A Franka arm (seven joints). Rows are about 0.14 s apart.
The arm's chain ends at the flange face. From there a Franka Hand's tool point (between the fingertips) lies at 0.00 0.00 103.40 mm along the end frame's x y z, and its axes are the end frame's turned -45 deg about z.
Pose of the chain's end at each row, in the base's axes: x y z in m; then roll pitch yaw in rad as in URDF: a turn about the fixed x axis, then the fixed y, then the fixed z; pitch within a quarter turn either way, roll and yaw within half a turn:
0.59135 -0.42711 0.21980 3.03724 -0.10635 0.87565
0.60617 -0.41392 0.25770 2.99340 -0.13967 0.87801
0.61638 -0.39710 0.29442 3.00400 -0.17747 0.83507
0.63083 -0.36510 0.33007 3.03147 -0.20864 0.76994
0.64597 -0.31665 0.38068 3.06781 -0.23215 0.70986
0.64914 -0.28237 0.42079 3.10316 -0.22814 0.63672
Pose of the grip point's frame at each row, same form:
0.60661 -0.42563 0.11754 2.99275 -0.00182 1.65562
0.62701 -0.41272 0.15643 2.93837 0.00495 1.65252
0.63903 -0.39321 0.19361 2.91938 -0.02937 1.61148
0.65402 -0.35844 0.22953 2.91666 -0.07050 1.55176
0.66893 -0.30697 0.28033 2.92515 -0.11219 1.49885
0.67029 -0.27167 0.32014 2.95239 -0.13386 1.43043

